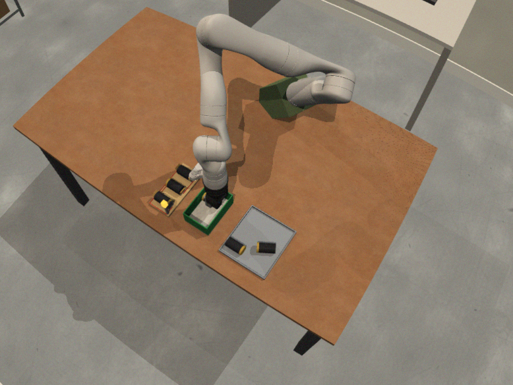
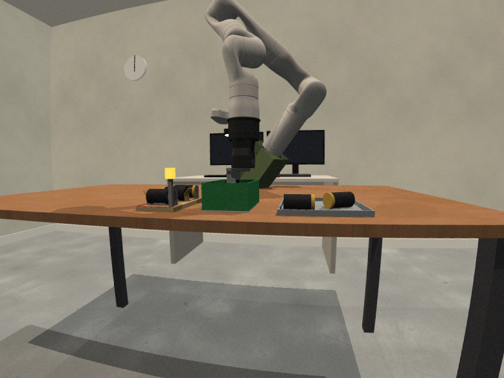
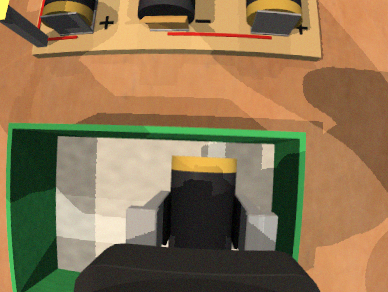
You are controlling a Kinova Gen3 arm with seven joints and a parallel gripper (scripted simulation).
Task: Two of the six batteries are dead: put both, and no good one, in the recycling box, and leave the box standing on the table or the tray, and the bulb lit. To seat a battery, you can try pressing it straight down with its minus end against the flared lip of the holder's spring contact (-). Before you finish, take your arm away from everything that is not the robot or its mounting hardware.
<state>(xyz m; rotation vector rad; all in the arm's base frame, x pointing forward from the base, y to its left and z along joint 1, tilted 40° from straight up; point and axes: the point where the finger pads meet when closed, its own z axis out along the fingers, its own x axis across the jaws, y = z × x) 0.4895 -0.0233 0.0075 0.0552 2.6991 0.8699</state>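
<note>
Right now my hand is 30 mm short of the green recycling box, 10 mm to the right of it and 30 mm above it. Also, from my hand: grey tray: 10 mm ahead, 210 mm to the left, 40 mm below.
</note>
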